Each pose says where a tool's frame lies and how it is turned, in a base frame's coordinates. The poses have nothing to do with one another.
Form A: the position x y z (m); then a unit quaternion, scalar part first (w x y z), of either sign.
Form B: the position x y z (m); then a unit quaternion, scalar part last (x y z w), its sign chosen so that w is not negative. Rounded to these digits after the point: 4 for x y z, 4 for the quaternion.
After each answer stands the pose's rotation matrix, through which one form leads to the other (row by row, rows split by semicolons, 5 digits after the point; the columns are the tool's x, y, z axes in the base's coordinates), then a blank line. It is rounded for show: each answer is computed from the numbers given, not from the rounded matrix.
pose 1, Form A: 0.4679, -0.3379, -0.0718, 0.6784, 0.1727, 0.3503, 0.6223
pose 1, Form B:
0.4679, -0.3379, -0.0718, 0.1727, 0.3503, 0.6223, 0.6784
-0.01992 -0.72333 0.69022; 0.96531 0.16585 0.20166; -0.26034 0.67029 0.69494

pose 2, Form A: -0.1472, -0.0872, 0.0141, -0.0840, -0.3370, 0.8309, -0.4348
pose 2, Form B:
-0.1472, -0.0872, 0.0141, 0.3370, -0.8309, 0.4348, 0.0840
-0.75877 -0.63303 0.15345; -0.48695 0.39480 -0.77911; 0.43262 -0.66589 -0.60781

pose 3, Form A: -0.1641, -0.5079, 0.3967, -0.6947, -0.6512, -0.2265, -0.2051
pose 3, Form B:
-0.1641, -0.5079, 0.3967, 0.6512, 0.2265, 0.2051, 0.6947
0.81327 0.01003 0.58180; 0.57994 0.06778 -0.81184; -0.04758 0.99765 0.04931

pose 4, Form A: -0.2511, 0.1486, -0.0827, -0.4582, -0.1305, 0.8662, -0.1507
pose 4, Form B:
-0.2511, 0.1486, -0.0827, 0.1305, -0.8662, 0.1507, 0.4582
-0.54604 -0.36418 -0.75446; -0.08798 0.92052 -0.38067; 0.83313 -0.14148 -0.53468

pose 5, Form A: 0.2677, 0.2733, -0.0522, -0.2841, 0.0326, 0.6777, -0.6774
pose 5, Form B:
0.2677, 0.2733, -0.0522, -0.0326, -0.6777, 0.6774, 0.2841
-0.83644 -0.34074 -0.42927; 0.42912 0.08006 -0.89969; 0.34093 -0.93674 0.07925

